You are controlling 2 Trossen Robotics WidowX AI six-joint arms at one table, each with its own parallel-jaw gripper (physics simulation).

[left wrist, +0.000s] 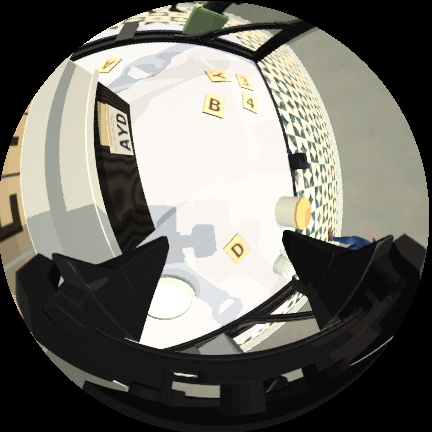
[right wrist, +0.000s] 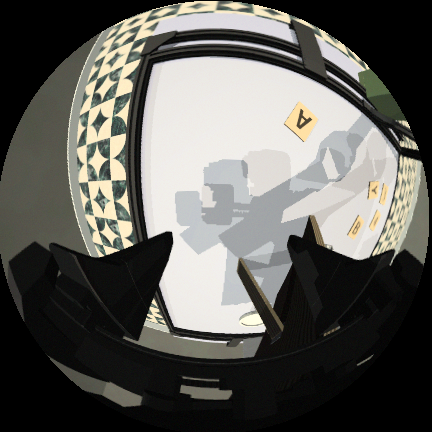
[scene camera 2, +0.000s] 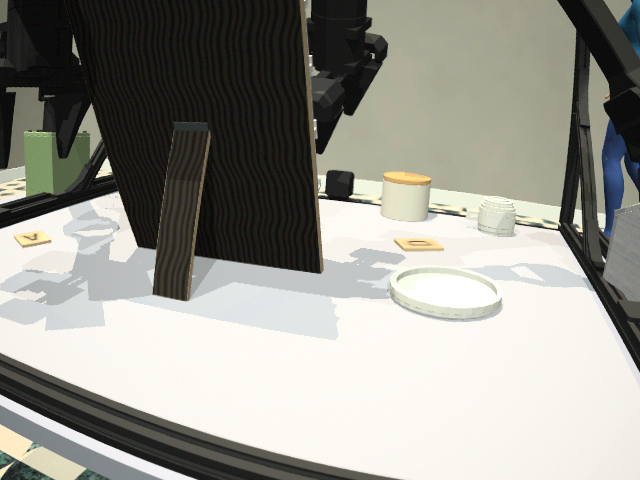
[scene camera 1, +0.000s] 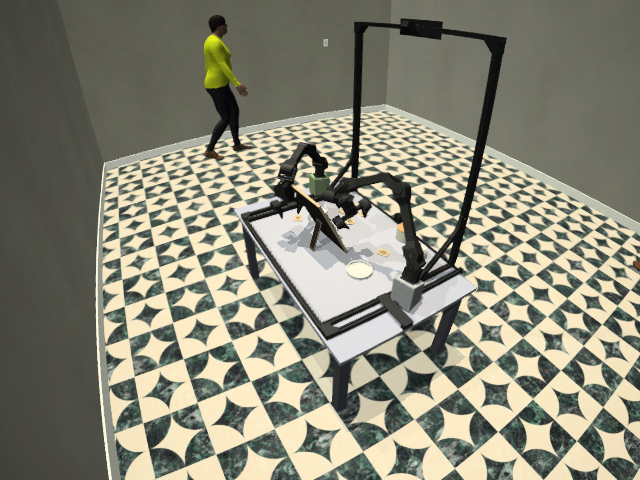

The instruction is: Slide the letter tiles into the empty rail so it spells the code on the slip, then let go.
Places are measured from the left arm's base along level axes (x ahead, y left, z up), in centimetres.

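Pixels of known places: left gripper, fingertip midpoint: (left wrist: pixel 226 239) (scene camera 2: pixel 334 132) (scene camera 1: pixel 357 223); right gripper, fingertip midpoint: (right wrist: pixel 232 239) (scene camera 2: pixel 34 163) (scene camera 1: pixel 290 216); left arm's base at its link origin: (scene camera 1: pixel 409 279); right arm's base at its link origin: (scene camera 1: pixel 319 175).
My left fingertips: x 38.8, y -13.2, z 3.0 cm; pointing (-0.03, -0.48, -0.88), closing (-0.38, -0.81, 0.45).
For each thing: its top centre in the pictures, then the offset to it from my left fingertips. "*": a spot on its surface instead.
- A at its top centre: (scene camera 2: pixel 32 237) (right wrist: pixel 302 120) (left wrist: pixel 107 64) (scene camera 1: pixel 298 217) dx +40.9, dy +1.0, dz -14.6 cm
- D at its top centre: (scene camera 2: pixel 418 243) (left wrist: pixel 237 249) (scene camera 1: pixel 383 252) dx -12.5, dy -6.5, dz -14.6 cm
- Y at its top centre: (left wrist: pixel 217 75) (right wrist: pixel 373 189) dx +26.9, dy -22.7, dz -14.6 cm
- B at its top centre: (left wrist: pixel 214 104) (right wrist: pixel 356 227) dx +17.5, dy -16.4, dz -14.6 cm
- slip at its top centre: (left wrist: pixel 115 120) dx +16.9, dy +3.0, dz -8.5 cm
- pale rail-like strip at a spot on its surface: (left wrist: pixel 75 150) * dx +13.0, dy +7.5, dz -3.7 cm
- round white dish at its top centre: (scene camera 2: pixel 447 284) (left wrist: pixel 165 302) (right wrist: pixel 256 320) (scene camera 1: pixel 359 268) dx -12.2, dy +12.1, dz -13.5 cm
- lidded canister at its top centre: (scene camera 2: pixel 407 176) (left wrist: pixel 304 213) (scene camera 1: pixel 405 227) dx -13.2, dy -24.1, dz -8.2 cm
- ribbed white jar at its top centre: (scene camera 2: pixel 493 197) (left wrist: pixel 293 266) dx -26.7, dy -17.6, dz -9.5 cm
- prop leg at a spot on its surface: (scene camera 2: pixel 181 217) * dx +14.4, dy +13.8, dz -7.5 cm
Letter tiles lie flat on the table: A (scene camera 1: pixel 298 218) (scene camera 2: pixel 32 238) (left wrist: pixel 109 65) (right wrist: pixel 301 121), D (scene camera 1: pixel 383 252) (scene camera 2: pixel 418 244) (left wrist: pixel 237 249), Y (left wrist: pixel 218 76) (right wrist: pixel 373 190) and B (left wrist: pixel 214 105) (right wrist: pixel 356 227). The slip (left wrist: pixel 121 131) reads AYD, on the board (scene camera 1: pixel 317 217) (scene camera 2: pixel 206 77) (left wrist: pixel 120 195). A pale rail-like strip (left wrist: pixel 75 150) is close at the left of the left wrist view; its slots are unclear. My left gripper (scene camera 1: pixel 353 215) (left wrist: pixel 226 239) is open, above the table on the board's front side. My right gripper (scene camera 1: pixel 287 207) (scene camera 2: pixel 33 159) (right wrist: pixel 232 239) is open, high behind the board, near A.
Tiles 4 (left wrist: pixel 249 103) and 3 (left wrist: pixel 244 81) lie beside B and Y. A round white dish (scene camera 1: pixel 359 269) (scene camera 2: pixel 445 294), a lidded canister (scene camera 2: pixel 405 197) (left wrist: pixel 292 212) and a ribbed white jar (scene camera 2: pixel 496 217) stand on the table. A prop leg (scene camera 2: pixel 181 217) supports the tilted board.
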